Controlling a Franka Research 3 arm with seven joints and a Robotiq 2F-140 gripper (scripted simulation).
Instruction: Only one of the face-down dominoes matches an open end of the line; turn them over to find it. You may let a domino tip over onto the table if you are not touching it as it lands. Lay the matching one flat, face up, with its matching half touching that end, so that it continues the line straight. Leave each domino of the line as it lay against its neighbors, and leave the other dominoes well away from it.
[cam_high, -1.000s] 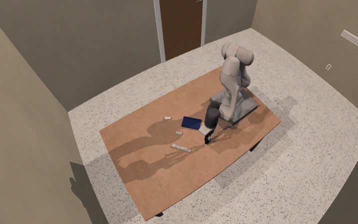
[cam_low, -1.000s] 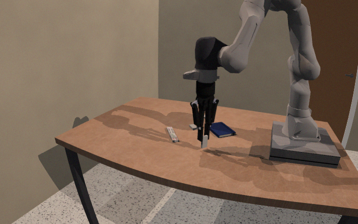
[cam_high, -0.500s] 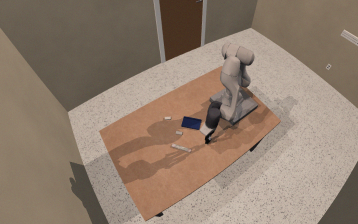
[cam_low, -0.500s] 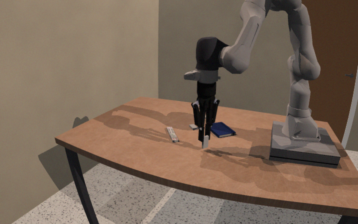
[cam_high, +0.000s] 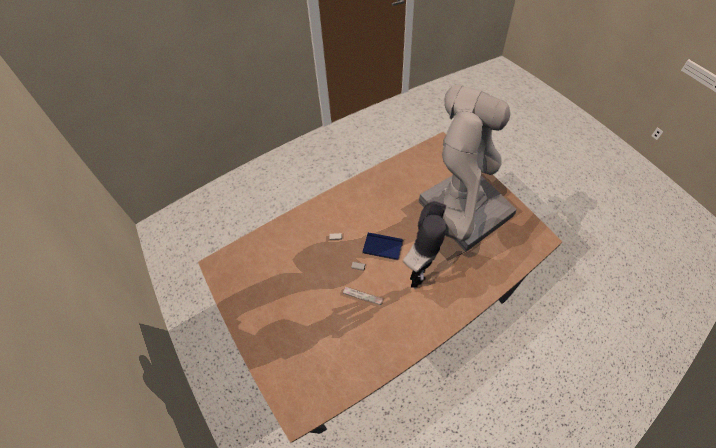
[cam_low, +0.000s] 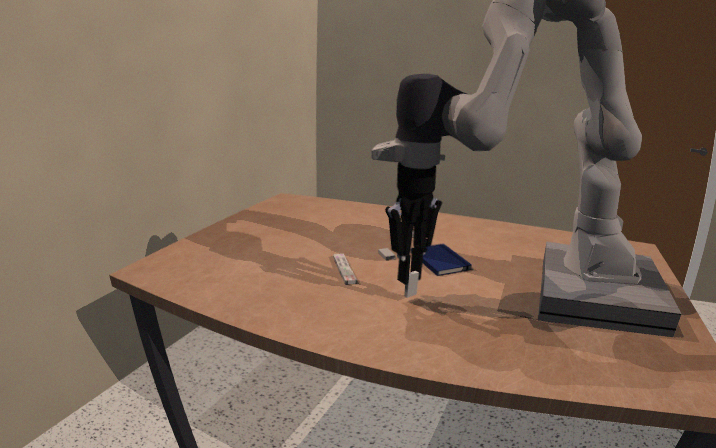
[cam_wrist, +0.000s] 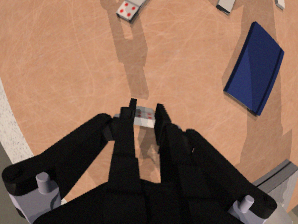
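The domino is 4 cm below my hand and 1 cm behind it. From my hand the other things lie so: dark blue book (23 cm to the right, 7 cm below, 1 cm behind).
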